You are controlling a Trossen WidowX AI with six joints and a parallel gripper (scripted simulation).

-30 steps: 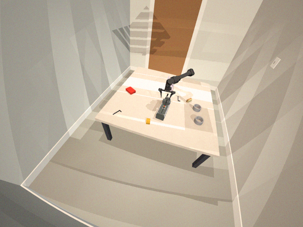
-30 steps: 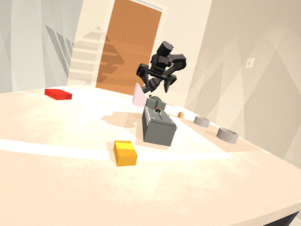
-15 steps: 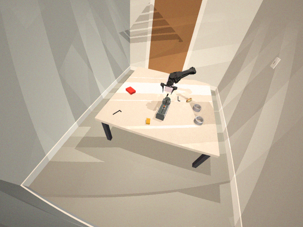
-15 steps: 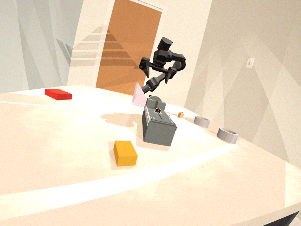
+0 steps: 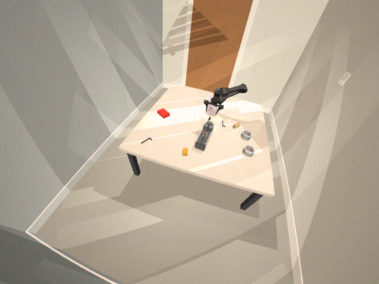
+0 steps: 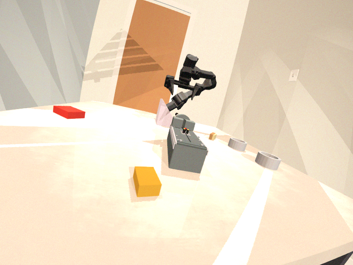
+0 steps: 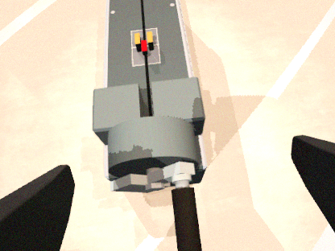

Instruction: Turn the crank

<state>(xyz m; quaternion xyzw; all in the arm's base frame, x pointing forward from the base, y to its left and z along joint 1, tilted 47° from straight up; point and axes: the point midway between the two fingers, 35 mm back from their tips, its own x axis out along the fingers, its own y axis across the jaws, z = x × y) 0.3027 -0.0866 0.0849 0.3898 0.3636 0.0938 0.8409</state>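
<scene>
Right now the dark brown crank handle is 9 cm below my gripper tip and 2 cm behind it. Also, from my gripper tip: red pointer 15 cm ahead, 11 cm below; yellow block 36 cm ahead, 18 cm below, 13 cm to the right; tan block 30 cm to the left, 18 cm below, 15 cm behind.
</scene>
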